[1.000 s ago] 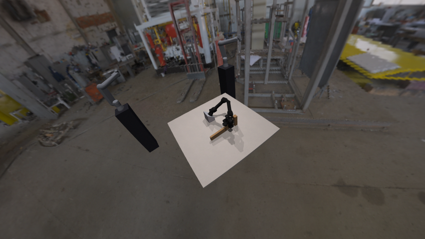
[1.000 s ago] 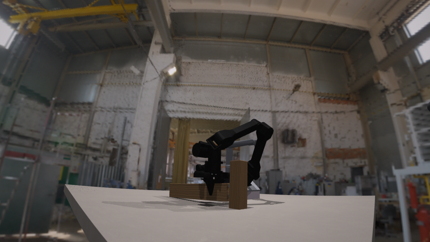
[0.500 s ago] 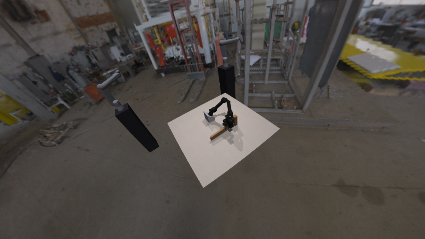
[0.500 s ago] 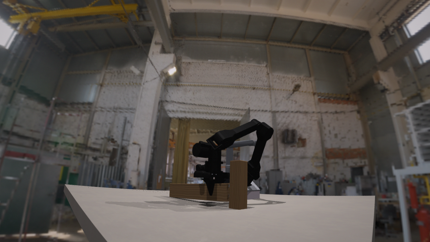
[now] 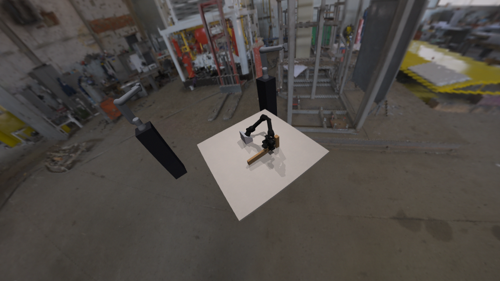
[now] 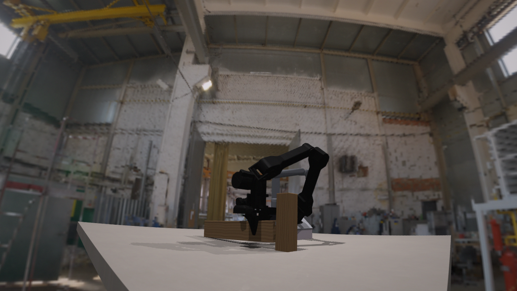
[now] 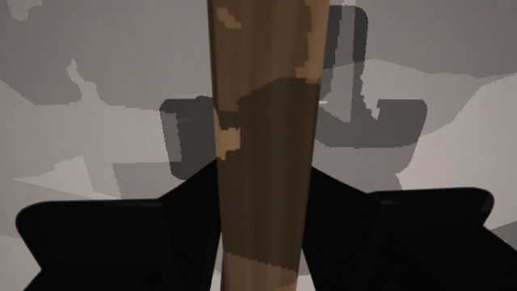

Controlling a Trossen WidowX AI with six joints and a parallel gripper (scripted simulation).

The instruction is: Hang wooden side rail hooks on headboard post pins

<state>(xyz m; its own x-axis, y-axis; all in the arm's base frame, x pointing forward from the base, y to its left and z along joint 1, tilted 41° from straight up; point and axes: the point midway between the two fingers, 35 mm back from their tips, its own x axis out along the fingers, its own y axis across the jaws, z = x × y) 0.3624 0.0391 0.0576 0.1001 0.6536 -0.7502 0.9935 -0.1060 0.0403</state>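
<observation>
The headboard post lies 13 cm to the left of my gripper tip, 4 cm above it and 1 cm ahead of it.
</observation>
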